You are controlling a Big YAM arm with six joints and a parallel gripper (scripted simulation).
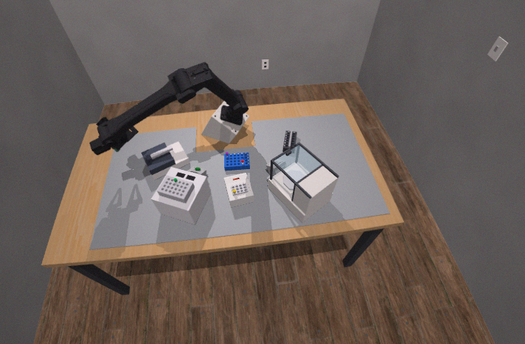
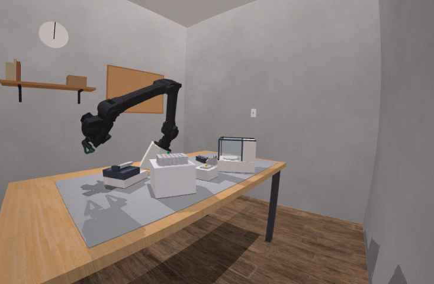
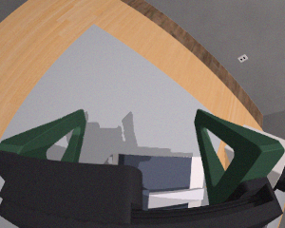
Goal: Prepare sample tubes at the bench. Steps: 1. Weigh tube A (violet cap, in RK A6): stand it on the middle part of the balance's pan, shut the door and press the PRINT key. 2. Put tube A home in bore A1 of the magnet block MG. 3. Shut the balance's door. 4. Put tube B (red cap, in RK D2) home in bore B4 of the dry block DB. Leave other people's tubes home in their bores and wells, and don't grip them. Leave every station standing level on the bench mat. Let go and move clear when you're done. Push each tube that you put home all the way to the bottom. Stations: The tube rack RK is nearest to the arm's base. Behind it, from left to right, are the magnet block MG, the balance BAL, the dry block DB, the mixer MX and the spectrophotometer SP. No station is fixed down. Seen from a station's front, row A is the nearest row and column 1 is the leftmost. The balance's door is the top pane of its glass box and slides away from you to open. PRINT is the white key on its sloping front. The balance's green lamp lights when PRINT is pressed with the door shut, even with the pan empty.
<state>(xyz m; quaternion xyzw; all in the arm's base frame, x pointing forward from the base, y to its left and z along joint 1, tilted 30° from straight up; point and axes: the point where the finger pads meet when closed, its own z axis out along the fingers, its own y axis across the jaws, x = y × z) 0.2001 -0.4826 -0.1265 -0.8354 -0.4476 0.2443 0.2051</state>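
Now: hand 130 mm short of the balance door, 790 mm to the right of it and 10 mm below it. Round my hand: spectrophotometer: 10 mm ahead, 160 mm to the left, 130 mm below; then yellow-capped tube: 220 mm ahead, 540 mm to the left, 140 mm below; then tube rack: 530 mm to the left, 180 mm below.
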